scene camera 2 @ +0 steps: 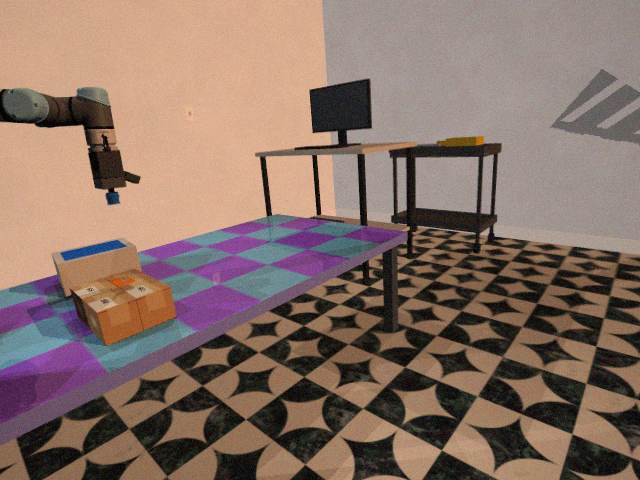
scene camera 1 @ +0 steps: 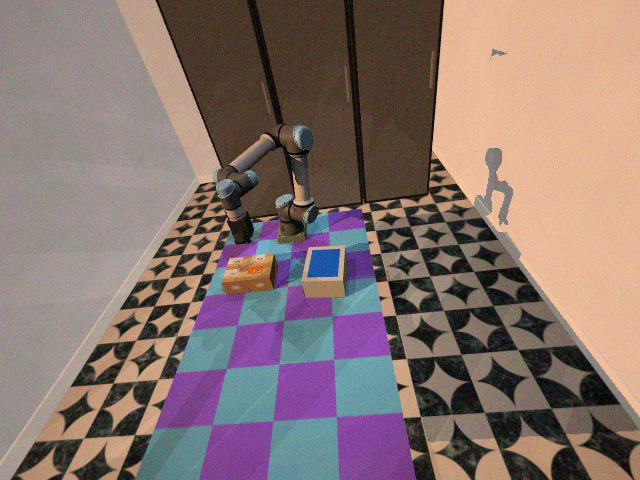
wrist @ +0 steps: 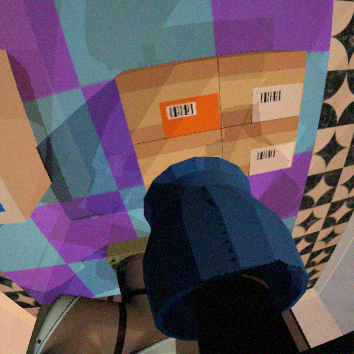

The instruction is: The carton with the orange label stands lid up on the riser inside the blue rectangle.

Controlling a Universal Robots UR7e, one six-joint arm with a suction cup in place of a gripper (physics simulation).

My suction cup (wrist: 204,223) carries nothing. The table carries a riser (scene camera 2: 76,266).
The riser is seen too in scene camera 1 (scene camera 1: 325,272) and in the wrist view (wrist: 32,179).
